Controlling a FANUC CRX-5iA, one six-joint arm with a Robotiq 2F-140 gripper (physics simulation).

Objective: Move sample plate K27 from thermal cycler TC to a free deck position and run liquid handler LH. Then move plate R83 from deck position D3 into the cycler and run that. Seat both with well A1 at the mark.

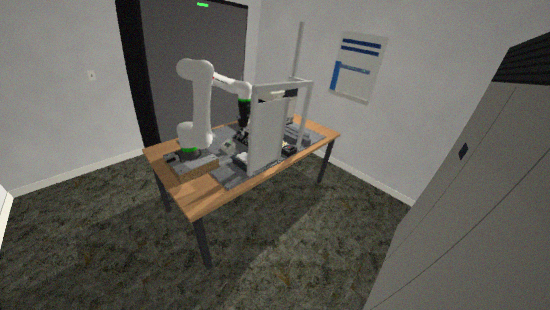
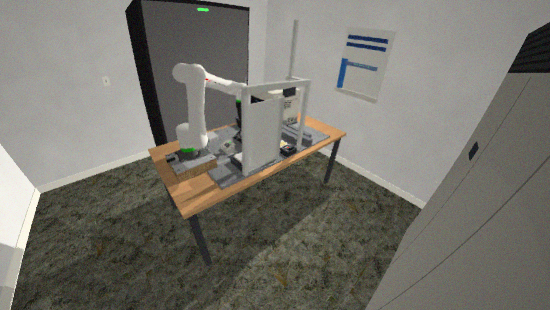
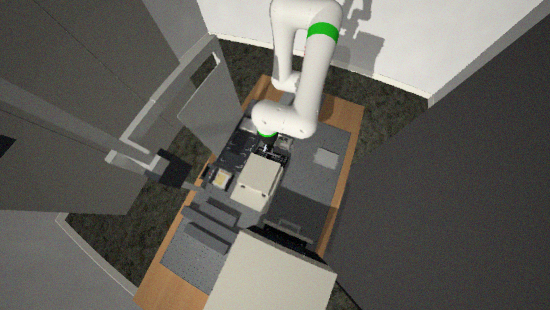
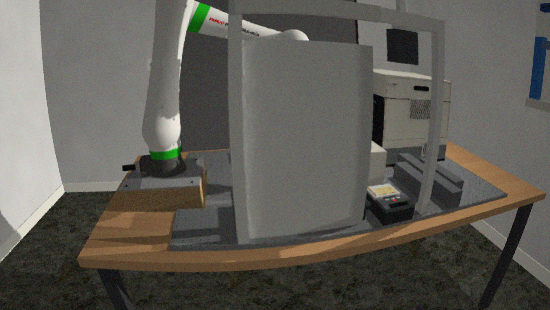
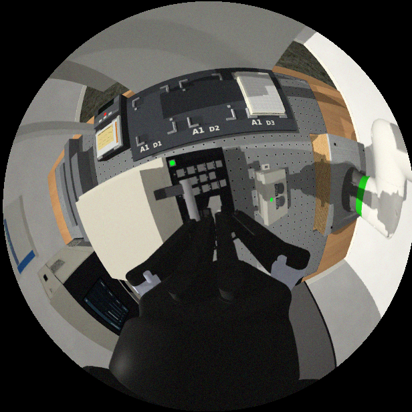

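Pixels of known places: gripper, fingertip midpoint: (image 1: 242, 134); arm's base, origin of the base link: (image 1: 191, 154) (image 2: 190, 154) (image 4: 167, 170).
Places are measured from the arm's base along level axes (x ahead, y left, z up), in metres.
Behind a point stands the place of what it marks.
Observation:
My gripper (image 5: 216, 203) (image 3: 266, 149) @[z 0.053, x 0.445, y -0.070 m] is shut and empty, its tips over the keypad panel (image 5: 202, 167) of a cream box-shaped machine (image 5: 122, 215) (image 3: 260, 172) @[z 0.133, x 0.595, y -0.061 m], apparently the thermal cycler. Whether the tips touch the panel is unclear. Its cream top covers the inside; K27 cannot be made out. A green light shows on the panel. A white plate (image 5: 262, 95) (image 3: 247, 125) @[z 0.003, x 0.299, y -0.298 m] sits at D3 on the dark deck (image 5: 200, 100), its name unreadable. D1 and D2 show corner brackets and no plate. A large cream machine (image 3: 275, 275) @[z 0.333, x 0.938, y 0.155 m] (image 4: 400, 110) @[z 0.183, x 0.938, y -0.012 m] with a dark screen may be the liquid handler.
A small box with two round buttons (image 5: 272, 195) stands beside the keypad. A black device (image 4: 392, 207) @[z -0.013, x 0.654, y -0.425 m] bears a yellow-and-white plate (image 4: 384, 191) @[z -0.016, x 0.688, y -0.314 m] (image 5: 107, 140). Grey rails (image 4: 427, 175) @[z 0.069, x 0.785, y -0.420 m], a grey upright panel (image 4: 305, 140) @[z 0.193, x 0.389, y -0.385 m] and its frame (image 4: 437, 100) @[z 0.303, x 0.789, y -0.425 m] stand along the table.

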